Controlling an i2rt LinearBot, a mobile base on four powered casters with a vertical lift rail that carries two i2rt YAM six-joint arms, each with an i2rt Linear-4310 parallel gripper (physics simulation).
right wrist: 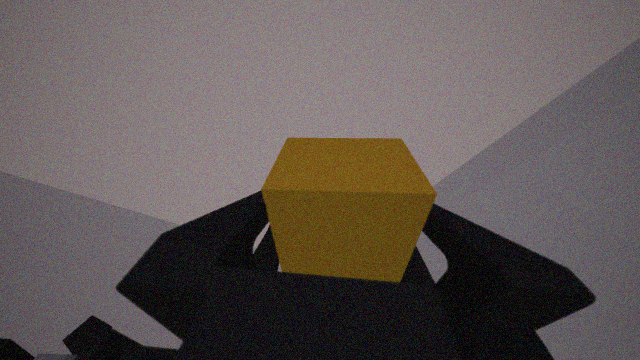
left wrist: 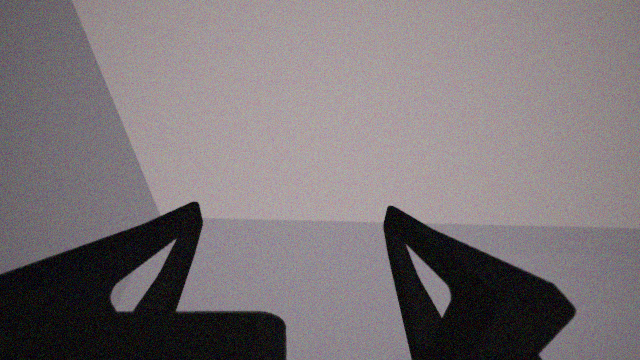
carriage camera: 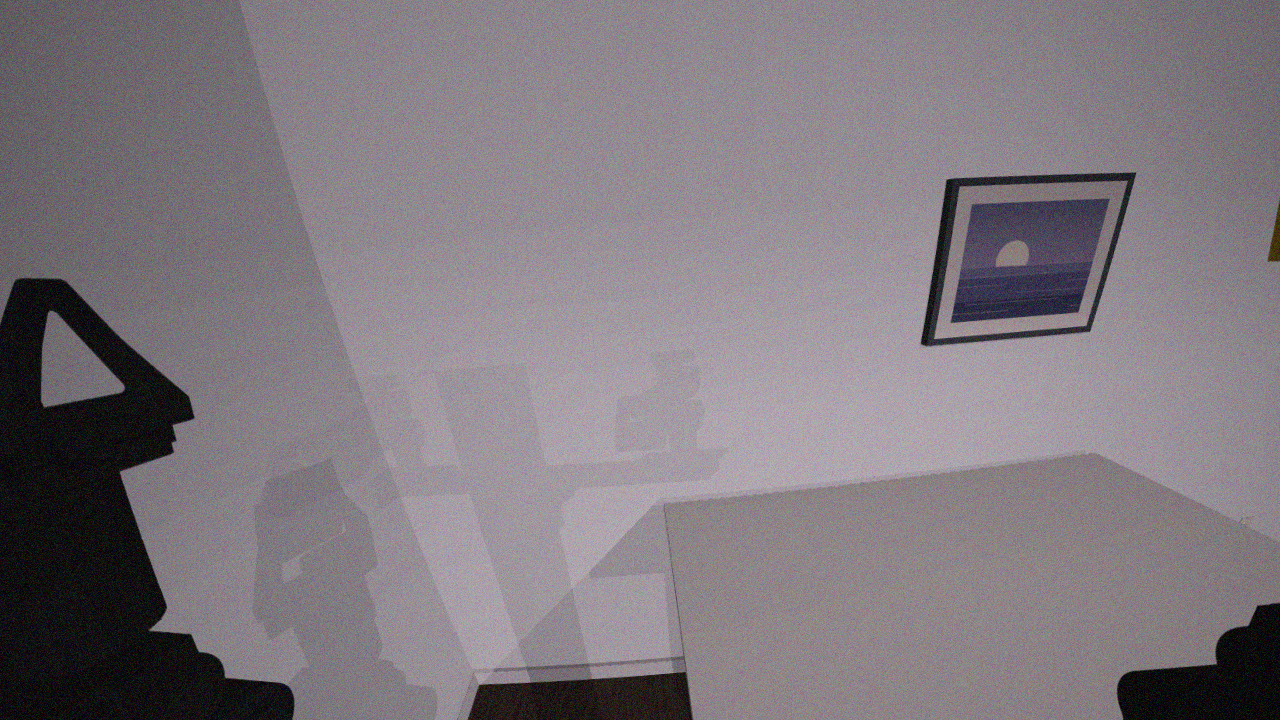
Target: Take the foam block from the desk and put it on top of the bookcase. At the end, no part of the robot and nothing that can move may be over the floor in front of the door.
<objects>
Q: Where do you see a framed picture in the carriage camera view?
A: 1017, 256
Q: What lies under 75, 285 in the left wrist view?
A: My left gripper.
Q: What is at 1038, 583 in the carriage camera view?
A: A desk.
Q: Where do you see a yellow foam block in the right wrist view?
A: At 355, 208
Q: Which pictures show my right gripper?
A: The right wrist view only.
</objects>
